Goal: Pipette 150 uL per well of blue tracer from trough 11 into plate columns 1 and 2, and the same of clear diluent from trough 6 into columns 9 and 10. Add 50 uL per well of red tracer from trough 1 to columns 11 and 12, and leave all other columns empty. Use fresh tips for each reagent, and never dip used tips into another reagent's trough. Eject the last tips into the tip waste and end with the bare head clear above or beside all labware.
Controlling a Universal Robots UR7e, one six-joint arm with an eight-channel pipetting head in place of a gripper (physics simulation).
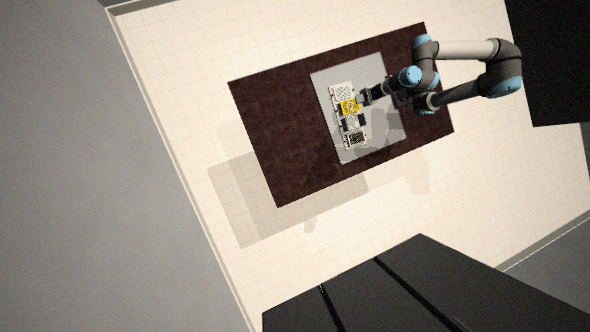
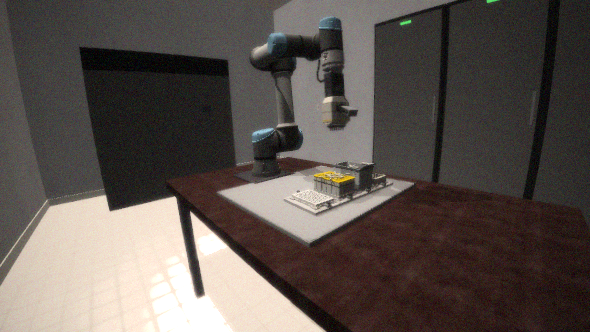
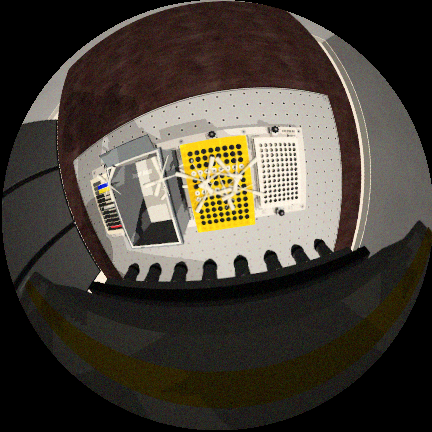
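My pipetting head [image 1: 361,98] [image 2: 336,128] [image 3: 241,262] is high above the deck, beside the yellow tip rack's robot side. Its nozzles look bare. Loose white tips [image 3: 212,165] lie crossed over the yellow tip rack [image 1: 350,106] [image 3: 215,142]; pale tip tops sit in some middle holes, other holes are dark. The white well plate [image 1: 342,91] [image 2: 311,198] [image 3: 258,175] shows dark wells; their contents cannot be told. The grey open waste bin [image 2: 362,172] [image 3: 127,200] has loose tips at its rim. The trough reservoir [image 1: 356,138] [image 3: 110,210] shows a blue strip at its far end and red at its near end.
Tall bin walls stand between the reservoir and the yellow rack, with a grey flap [image 3: 130,149] at the bin's far side. Black knobs [image 3: 212,134] [image 3: 275,129] edge the carrier. All labware stands in a row on a grey perforated board [image 2: 280,220] on the brown table [image 2: 450,240].
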